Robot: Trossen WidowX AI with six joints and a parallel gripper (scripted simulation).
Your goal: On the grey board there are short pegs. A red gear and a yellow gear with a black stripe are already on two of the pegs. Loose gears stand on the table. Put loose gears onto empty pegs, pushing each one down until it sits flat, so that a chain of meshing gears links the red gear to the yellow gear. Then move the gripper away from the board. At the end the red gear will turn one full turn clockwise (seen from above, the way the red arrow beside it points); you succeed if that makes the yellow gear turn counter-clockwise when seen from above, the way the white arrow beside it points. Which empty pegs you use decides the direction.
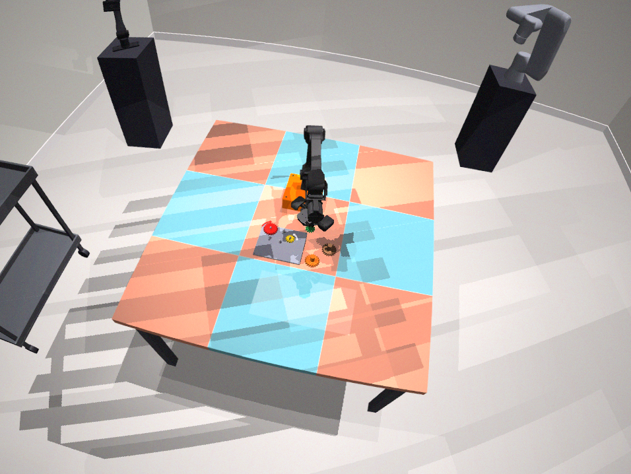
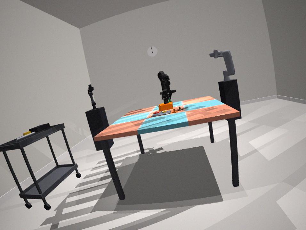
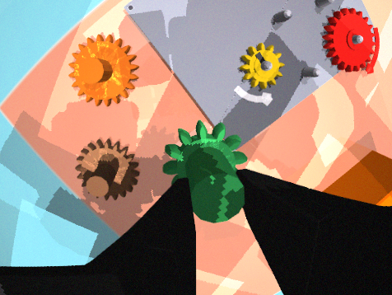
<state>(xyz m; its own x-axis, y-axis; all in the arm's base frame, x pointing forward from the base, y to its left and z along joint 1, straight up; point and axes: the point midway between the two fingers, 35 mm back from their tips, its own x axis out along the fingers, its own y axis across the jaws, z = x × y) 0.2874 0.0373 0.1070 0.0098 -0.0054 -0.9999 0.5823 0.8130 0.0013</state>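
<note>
My gripper tip is now 18 cm to the left of the red gear, 12 cm above it and 5 cm past it. Also, from my gripper tip: orange gear 12 cm below, 9 cm ahead, 3 cm to the left; green gear 1 cm below; yellow gear 12 cm below, 8 cm to the right, 1 cm behind.
</note>
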